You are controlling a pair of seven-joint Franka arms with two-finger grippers.
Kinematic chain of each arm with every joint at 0, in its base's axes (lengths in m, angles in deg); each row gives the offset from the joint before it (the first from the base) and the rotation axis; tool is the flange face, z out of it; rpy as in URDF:
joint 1: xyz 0 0 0.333 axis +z
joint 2: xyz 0 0 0 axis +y
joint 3: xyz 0 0 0.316 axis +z
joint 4: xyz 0.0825 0 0 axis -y
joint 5: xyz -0.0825 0 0.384 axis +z
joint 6: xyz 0 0 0 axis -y
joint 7: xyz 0.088 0 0 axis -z
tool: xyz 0 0 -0.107 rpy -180 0 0
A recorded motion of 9 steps. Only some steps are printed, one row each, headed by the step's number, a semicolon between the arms.
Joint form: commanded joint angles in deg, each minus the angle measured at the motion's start. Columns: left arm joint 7, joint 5, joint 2, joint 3, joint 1, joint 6, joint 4; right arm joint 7, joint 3, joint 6, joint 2, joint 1, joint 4, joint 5.
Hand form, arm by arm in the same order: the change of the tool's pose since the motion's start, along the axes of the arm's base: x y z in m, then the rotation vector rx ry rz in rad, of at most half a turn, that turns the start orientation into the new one. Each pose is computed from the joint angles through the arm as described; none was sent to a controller.
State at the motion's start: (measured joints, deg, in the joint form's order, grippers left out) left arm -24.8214 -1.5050 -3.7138 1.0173 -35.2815 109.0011 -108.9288; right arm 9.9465 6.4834 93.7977 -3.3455 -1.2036 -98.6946 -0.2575
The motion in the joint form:
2: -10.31 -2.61 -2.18 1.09 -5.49 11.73 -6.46; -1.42 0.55 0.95 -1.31 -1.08 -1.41 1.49
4: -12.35 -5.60 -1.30 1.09 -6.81 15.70 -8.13; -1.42 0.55 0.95 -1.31 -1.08 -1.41 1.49
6: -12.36 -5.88 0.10 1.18 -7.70 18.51 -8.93; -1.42 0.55 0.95 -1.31 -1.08 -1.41 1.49
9: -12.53 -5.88 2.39 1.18 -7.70 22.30 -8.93; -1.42 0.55 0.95 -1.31 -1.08 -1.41 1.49
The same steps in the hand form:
2: -0.0278 -0.0330 -0.0139 -0.1252 -0.0578 0.1249; -0.0054 -0.0021 0.0018 0.0242 -0.0126 0.0128
4: -0.0333 -0.0468 -0.0291 -0.1777 -0.0395 0.1642; -0.0054 -0.0021 0.0018 0.0242 -0.0126 0.0128
6: -0.0336 -0.0560 -0.0442 -0.1860 -0.0453 0.1577; -0.0054 -0.0021 0.0018 0.0242 -0.0126 0.0128
9: -0.0244 -0.0627 -0.0594 -0.2007 -0.0672 0.1666; -0.0054 -0.0021 0.0018 0.0242 -0.0126 0.0128

